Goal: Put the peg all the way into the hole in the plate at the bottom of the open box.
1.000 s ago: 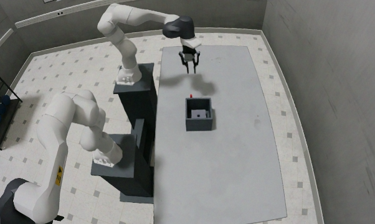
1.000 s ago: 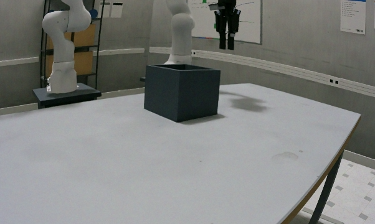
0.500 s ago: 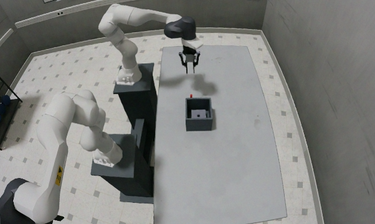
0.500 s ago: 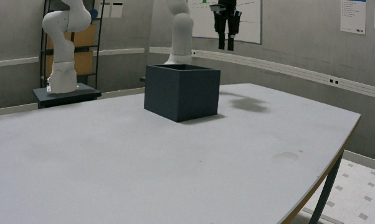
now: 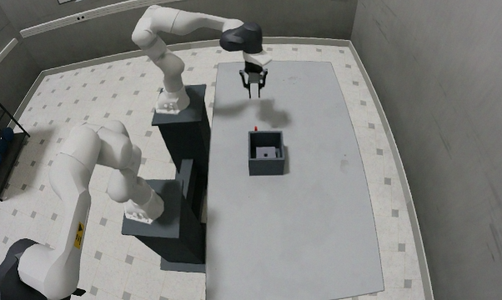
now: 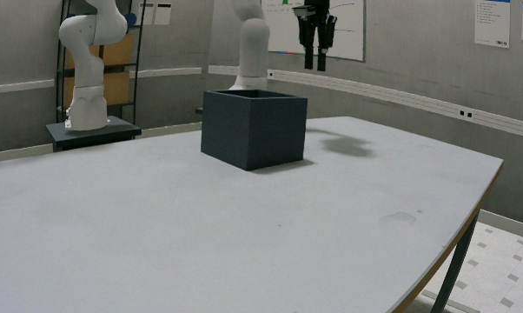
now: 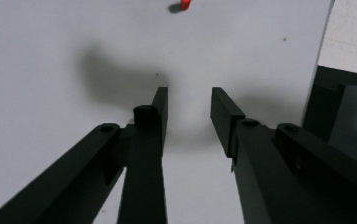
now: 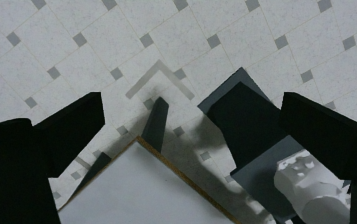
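The red peg lies 10 mm ahead of my left hand, 100 mm to the right of it and 190 mm below it. Also, from my left hand: pale plate: 70 mm ahead, 250 mm to the right, 190 mm below.
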